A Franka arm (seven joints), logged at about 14 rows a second.
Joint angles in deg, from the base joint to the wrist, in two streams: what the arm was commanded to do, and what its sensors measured. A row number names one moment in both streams.
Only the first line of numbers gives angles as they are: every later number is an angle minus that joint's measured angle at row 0.
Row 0, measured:
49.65 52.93 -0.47 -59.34 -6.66 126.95 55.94
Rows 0 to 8, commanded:
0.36 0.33 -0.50 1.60 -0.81 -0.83 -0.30
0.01 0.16 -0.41 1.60 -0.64 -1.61 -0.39
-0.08 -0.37 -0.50 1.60 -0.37 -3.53 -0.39
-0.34 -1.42 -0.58 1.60 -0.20 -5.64 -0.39
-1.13 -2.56 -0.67 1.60 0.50 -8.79 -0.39
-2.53 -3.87 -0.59 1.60 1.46 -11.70 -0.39
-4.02 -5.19 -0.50 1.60 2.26 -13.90 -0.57
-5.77 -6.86 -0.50 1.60 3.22 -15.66 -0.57
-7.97 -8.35 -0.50 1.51 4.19 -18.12 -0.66
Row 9, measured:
-4.13 -4.59 -1.20 2.22 1.96 -13.64 0.03
